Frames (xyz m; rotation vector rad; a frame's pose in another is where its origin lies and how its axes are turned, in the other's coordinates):
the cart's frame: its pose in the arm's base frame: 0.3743 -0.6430 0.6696 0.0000 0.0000 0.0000
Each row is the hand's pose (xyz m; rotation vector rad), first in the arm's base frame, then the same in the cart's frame.
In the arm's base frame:
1: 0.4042 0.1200 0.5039 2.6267 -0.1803 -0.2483
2: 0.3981 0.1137 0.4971 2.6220 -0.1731 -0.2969
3: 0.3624 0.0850 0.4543 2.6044 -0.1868 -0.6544
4: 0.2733 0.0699 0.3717 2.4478 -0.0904 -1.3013
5: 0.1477 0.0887 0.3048 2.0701 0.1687 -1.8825
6: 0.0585 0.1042 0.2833 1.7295 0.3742 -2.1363
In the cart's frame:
1: 0.0299 0.7630 -0.1657 2.6267 -0.1803 -0.2483
2: 0.0238 0.7567 -0.1725 2.6220 -0.1731 -0.2969
3: -0.0119 0.7280 -0.2153 2.6044 -0.1868 -0.6544
4: -0.1010 0.7129 -0.2979 2.4478 -0.0904 -1.3013
5: -0.2266 0.7317 -0.3648 2.0701 0.1687 -1.8825
6: -0.3158 0.7472 -0.3863 1.7295 0.3742 -2.1363

